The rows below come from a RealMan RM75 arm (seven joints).
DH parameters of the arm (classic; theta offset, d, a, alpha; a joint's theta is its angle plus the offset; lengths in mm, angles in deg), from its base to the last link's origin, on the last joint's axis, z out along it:
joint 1: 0 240.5 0 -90
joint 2: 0 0 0 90
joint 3: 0 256 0 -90
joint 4: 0 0 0 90
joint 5: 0 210 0 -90
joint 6: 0 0 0 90
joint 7: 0 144 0 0
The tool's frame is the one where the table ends.
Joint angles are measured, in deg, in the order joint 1, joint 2, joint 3, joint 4, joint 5, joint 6, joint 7. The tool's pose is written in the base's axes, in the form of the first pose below.
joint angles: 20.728, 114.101, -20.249, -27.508, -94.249, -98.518, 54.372
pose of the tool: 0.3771, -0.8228, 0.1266, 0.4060, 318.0, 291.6, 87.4
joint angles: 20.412, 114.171, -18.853, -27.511, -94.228, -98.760, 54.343
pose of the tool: 0.3870, -0.8162, 0.1291, 0.4092, 320.6, 289.4, 90.5
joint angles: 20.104, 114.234, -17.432, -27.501, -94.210, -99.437, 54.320
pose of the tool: 0.3948, -0.8096, 0.1294, 0.4146, 322.4, 286.5, 93.7
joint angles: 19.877, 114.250, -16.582, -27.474, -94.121, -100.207, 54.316
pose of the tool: 0.3982, -0.8055, 0.1280, 0.4198, 323.0, 283.9, 95.9
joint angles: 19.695, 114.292, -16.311, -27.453, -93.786, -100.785, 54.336
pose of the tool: 0.3994, -0.8027, 0.1264, 0.4244, 322.9, 282.2, 97.0
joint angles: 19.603, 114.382, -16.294, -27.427, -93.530, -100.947, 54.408
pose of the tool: 0.3999, -0.8011, 0.1268, 0.4269, 322.7, 281.5, 97.0
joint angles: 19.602, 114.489, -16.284, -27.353, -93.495, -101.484, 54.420
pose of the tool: 0.3968, -0.8008, 0.1250, 0.4308, 321.4, 280.5, 96.1
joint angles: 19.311, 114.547, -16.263, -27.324, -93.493, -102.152, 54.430
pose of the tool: 0.3944, -0.8006, 0.1242, 0.4337, 321.4, 277.8, 95.8
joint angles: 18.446, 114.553, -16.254, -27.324, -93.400, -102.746, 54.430
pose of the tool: 0.3952, -0.7995, 0.1271, 0.4341, 324.3, 272.0, 96.0
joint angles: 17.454, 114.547, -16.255, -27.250, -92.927, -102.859, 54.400
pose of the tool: 0.4010, -0.7961, 0.1326, 0.4333, 328.6, 266.5, 96.9
